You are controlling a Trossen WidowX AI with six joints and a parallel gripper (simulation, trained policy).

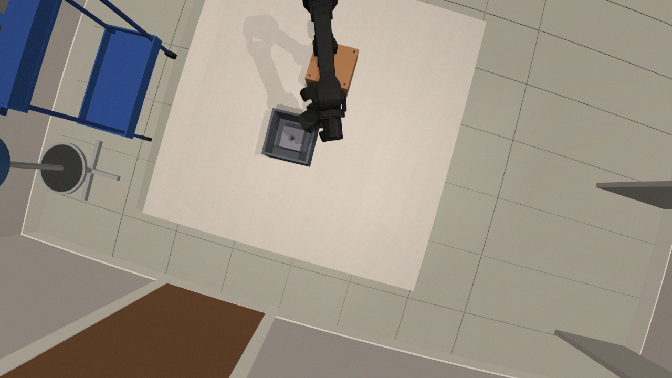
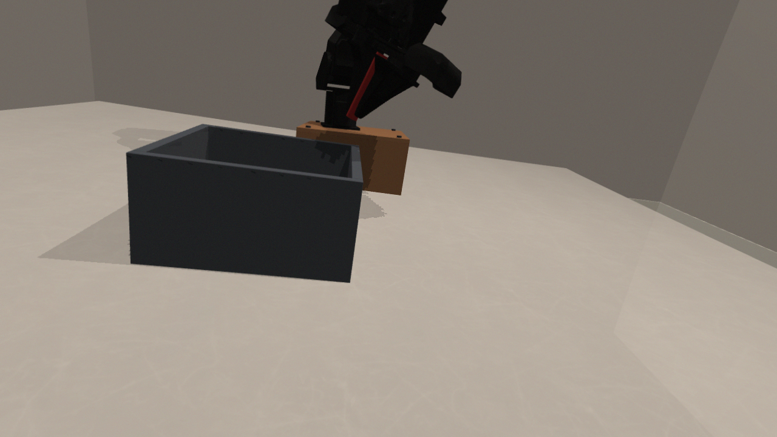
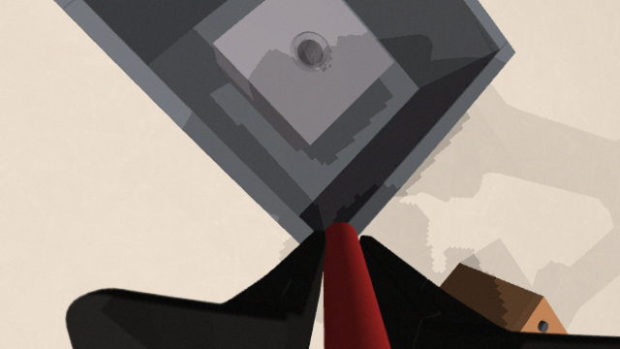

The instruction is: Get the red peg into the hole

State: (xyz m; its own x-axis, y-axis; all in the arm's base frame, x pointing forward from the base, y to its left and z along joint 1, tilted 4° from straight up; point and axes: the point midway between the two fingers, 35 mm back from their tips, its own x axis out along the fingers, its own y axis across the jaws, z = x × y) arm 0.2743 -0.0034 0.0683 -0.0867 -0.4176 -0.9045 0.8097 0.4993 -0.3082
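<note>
My gripper tip is now 90 mm to the left of the plate, 90 mm above it and 60 mm short of it. Also, from my gripper tip: red peg (30 mm above, 10 mm to the left); then dark grey box (110 mm below, 90 mm to the right, 60 mm ahead).
</note>
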